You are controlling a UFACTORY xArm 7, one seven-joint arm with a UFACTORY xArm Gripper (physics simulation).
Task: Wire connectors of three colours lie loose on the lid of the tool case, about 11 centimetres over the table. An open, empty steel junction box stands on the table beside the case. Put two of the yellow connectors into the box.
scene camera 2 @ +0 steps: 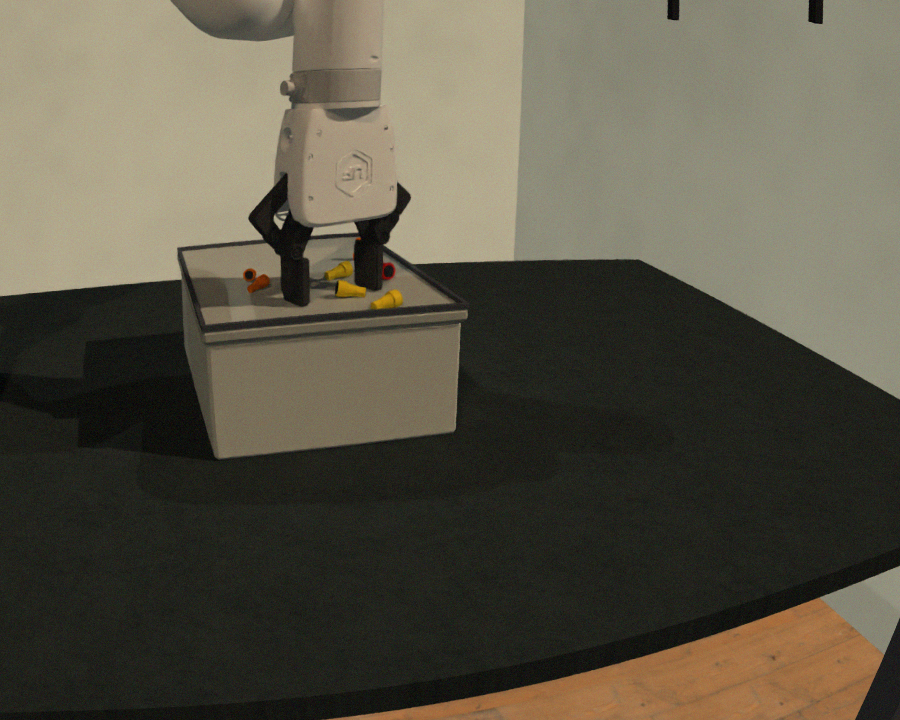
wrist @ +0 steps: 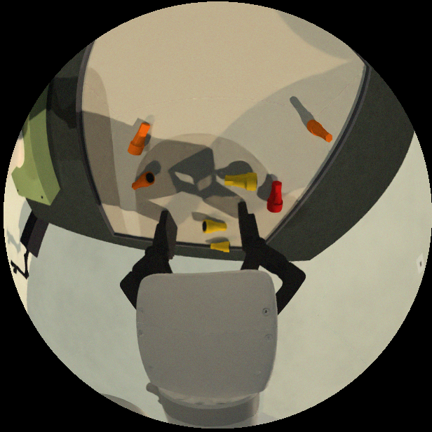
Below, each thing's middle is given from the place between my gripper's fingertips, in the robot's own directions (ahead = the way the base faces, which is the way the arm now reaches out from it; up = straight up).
Right now my hand is 8 cm to the right of the tool case (scene camera 2: pixel 271 377), 5 cm above it and 2 cm past it.
